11 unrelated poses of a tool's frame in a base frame.
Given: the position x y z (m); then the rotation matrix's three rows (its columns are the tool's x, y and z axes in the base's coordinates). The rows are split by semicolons.
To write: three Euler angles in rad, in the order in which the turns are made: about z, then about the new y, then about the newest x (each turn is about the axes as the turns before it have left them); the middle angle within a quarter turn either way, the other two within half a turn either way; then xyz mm. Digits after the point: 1 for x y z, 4 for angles.
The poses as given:
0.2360 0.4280 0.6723; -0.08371 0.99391 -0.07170; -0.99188 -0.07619 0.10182; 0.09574 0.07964 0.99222
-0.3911 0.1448 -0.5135; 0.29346 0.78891 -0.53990; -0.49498 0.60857 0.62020; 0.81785 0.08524 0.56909
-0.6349 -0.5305 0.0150; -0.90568 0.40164 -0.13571; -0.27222 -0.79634 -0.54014; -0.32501 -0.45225 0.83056
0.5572 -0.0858 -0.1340; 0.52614 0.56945 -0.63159; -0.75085 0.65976 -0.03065; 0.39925 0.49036 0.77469
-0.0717 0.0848 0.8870; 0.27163 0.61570 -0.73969; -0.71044 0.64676 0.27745; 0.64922 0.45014 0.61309
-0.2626 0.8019 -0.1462; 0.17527 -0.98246 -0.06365; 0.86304 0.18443 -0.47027; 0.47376 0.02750 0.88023
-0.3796 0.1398 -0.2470; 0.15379 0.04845 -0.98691; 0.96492 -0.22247 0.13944; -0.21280 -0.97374 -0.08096
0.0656 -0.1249 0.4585; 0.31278 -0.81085 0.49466; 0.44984 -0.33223 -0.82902; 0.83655 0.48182 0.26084
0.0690 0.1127 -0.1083; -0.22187 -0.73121 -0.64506; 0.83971 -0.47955 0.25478; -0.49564 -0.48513 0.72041
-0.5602 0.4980 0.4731; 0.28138 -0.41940 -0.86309; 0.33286 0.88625 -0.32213; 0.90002 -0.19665 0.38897
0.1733 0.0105 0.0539; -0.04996 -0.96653 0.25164; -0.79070 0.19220 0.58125; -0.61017 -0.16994 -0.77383
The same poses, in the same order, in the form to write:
-1.6550 -0.0959 0.0801 236.0 428.0 672.3
-1.0356 -0.9577 0.1487 -391.1 144.8 -513.5
-2.8496 0.3310 -0.4986 -634.9 -530.5 15.0
-0.9596 -0.4107 0.5643 557.2 -85.8 -134.0
-1.2056 -0.7066 0.6333 -71.7 84.8 887.0
1.3704 -0.4936 0.0312 -262.6 801.9 -146.2
1.4127 0.2144 -1.6538 -379.6 139.8 -247.0
0.9632 -0.9910 1.0746 65.6 -124.9 458.5
1.8291 0.5186 -0.5927 69.0 112.7 -108.3
0.8690 -1.1198 -0.4681 -560.2 498.0 473.1
-1.6339 0.6563 -2.9254 173.3 10.5 53.9

